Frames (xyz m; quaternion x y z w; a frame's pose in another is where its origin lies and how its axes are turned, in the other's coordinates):
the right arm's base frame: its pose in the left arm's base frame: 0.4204 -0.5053 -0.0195 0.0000 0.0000 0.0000 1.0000
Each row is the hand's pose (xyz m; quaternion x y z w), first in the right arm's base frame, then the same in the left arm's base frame.
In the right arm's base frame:
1: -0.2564 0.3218 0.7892 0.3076 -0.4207 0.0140 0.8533
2: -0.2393 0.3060 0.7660 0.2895 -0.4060 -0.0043 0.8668
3: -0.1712 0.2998 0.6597 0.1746 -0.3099 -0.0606 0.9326
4: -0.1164 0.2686 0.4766 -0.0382 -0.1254 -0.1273 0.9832
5: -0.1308 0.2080 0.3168 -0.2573 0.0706 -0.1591 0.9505
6: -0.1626 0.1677 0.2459 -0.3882 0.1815 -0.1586 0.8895
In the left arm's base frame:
1: 0.1640 -0.1835 0.7697 0.3076 -0.4207 0.0140 0.8533
2: 0.1811 -0.1993 0.7465 0.2895 -0.4060 -0.0043 0.8668
3: 0.2492 -0.2055 0.6402 0.1746 -0.3099 -0.0606 0.9326
4: 0.3040 -0.2367 0.4571 -0.0382 -0.1254 -0.1273 0.9832
5: 0.2896 -0.2973 0.2973 -0.2573 0.0706 -0.1591 0.9505
6: 0.2578 -0.3376 0.2264 -0.3882 0.1815 -0.1586 0.8895

